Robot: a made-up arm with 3 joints. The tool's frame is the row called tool. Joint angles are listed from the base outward.
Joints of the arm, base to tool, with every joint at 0 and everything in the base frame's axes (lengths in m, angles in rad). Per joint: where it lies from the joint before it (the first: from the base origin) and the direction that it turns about. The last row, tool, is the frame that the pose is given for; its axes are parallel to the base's.
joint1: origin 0 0 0.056 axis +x
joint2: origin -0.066 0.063 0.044 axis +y
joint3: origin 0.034 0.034 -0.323 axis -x
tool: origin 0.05 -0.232 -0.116
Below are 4 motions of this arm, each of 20 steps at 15 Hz.
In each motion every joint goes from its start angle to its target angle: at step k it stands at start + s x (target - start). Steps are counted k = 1, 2, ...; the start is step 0. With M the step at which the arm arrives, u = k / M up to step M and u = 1 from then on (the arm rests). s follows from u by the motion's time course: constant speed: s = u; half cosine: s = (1 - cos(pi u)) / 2; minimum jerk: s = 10 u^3 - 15 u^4 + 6 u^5.
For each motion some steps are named. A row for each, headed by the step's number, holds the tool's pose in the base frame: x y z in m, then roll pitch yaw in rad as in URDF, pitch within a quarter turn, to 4 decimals.
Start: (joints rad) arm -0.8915 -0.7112 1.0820
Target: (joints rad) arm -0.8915 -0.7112 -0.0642
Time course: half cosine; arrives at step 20
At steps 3, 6, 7, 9, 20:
3: 0.1191 -0.1103 0.1255 -2.0413 -0.4225 0.5905
6: 0.1453 -0.1467 0.1222 -1.8675 -0.4225 0.5905
7: 0.1576 -0.1620 0.1185 -1.7909 -0.4225 0.5905
9: 0.1857 -0.1935 0.1055 -1.6203 -0.4225 0.5905
20: 0.2938 -0.2703 0.0010 -0.9576 -0.4225 0.5905

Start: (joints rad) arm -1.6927 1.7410 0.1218
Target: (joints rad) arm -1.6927 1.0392 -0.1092
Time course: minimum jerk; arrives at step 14
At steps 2, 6, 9, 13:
2: -0.4853 0.0417 0.1989 -1.6684 -0.1205 -1.7258
6: -0.4873 -0.0600 0.2035 -1.6184 -0.1214 -1.4822
9: -0.4588 -0.1759 0.2071 -1.5615 -0.1141 -1.2096
13: -0.4236 -0.2458 0.2081 -1.5241 -0.1052 -1.0382

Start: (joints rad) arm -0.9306 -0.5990 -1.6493
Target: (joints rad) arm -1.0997 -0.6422 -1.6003
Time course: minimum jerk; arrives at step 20
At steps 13, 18, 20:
13: 0.3267 -0.1967 -0.3092 0.4657 -0.2930 0.5684
18: 0.3314 -0.2093 -0.2979 0.4185 -0.2760 0.5872
20: 0.3316 -0.2097 -0.2975 0.4168 -0.2753 0.5879

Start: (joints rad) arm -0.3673 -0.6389 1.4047
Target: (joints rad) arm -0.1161 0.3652 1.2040
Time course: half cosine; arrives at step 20
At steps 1, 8, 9, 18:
1: 0.0689 -0.0516 0.0780 -1.8468 -0.5850 0.2565
8: 0.0503 -0.0813 0.0263 -1.6276 -0.2803 0.0830
9: 0.0432 -0.0865 0.0148 -1.5873 -0.2080 0.0565
18: -0.0360 -0.1079 -0.0544 -1.3385 0.3380 -0.0432

